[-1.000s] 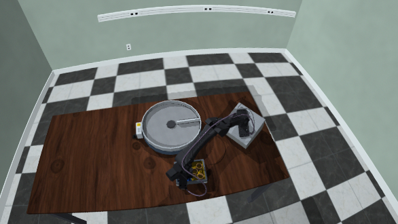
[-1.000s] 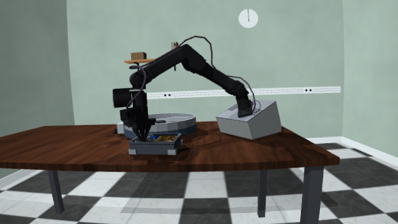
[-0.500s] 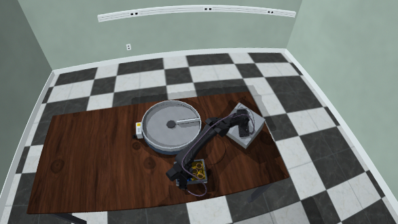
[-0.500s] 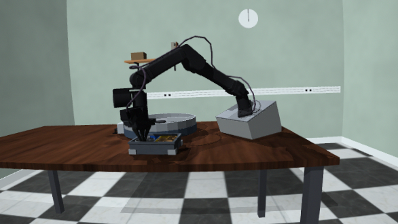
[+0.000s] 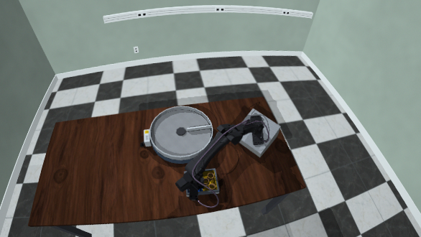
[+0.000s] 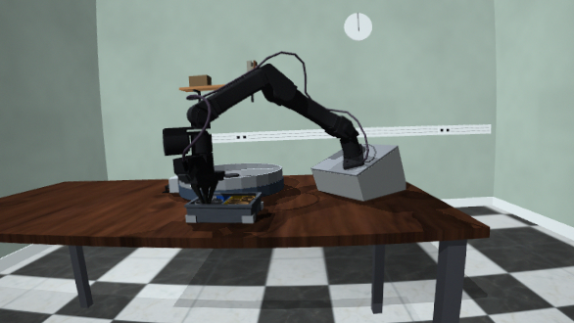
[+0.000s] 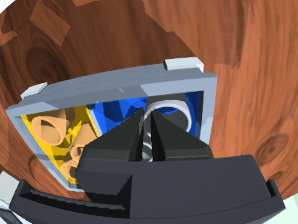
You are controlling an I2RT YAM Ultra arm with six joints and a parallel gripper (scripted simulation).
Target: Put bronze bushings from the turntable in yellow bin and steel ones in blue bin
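Now: hand 10 mm short of the blue bin, 40 mm to the left of it and 30 mm above it. Round my hand: grey turntable 120 mm ahead, 390 mm to the right, 10 mm above; yellow bin 80 mm behind, 50 mm to the right, 30 mm below; bin tray 40 mm behind, 50 mm to the right, 20 mm below.
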